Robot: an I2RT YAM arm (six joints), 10 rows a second.
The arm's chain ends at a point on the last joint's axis. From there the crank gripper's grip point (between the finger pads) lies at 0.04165 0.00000 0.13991 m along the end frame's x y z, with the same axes.
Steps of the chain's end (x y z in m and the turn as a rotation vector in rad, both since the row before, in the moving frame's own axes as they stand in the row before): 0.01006 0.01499 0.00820 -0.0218 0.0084 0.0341; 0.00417 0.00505 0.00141 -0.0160 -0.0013 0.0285; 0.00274 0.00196 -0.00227 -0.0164 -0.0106 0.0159; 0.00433 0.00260 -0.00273 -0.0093 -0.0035 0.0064; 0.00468 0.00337 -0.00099 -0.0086 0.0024 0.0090; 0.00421 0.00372 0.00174 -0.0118 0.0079 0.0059; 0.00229 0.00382 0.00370 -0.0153 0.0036 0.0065; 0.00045 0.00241 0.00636 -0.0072 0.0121 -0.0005; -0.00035 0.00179 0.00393 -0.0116 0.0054 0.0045
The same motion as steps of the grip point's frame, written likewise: 0.01116 0.01948 0.00780 -0.0218 0.0084 0.0341; 0.00394 0.00847 0.00144 -0.0160 -0.0013 0.0285; 0.00123 0.00491 -0.00186 -0.0164 -0.0106 0.0159; 0.00384 0.00417 -0.00259 -0.0093 -0.0035 0.0064; 0.00501 0.00495 -0.00110 -0.0086 0.0024 0.0090; 0.00531 0.00562 0.00140 -0.0118 0.0079 0.0059; 0.00279 0.00623 0.00353 -0.0153 0.0036 0.0065; 0.00214 0.00339 0.00584 -0.0072 0.0121 -0.0005; 0.00040 0.00360 0.00369 -0.0116 0.0054 0.0045
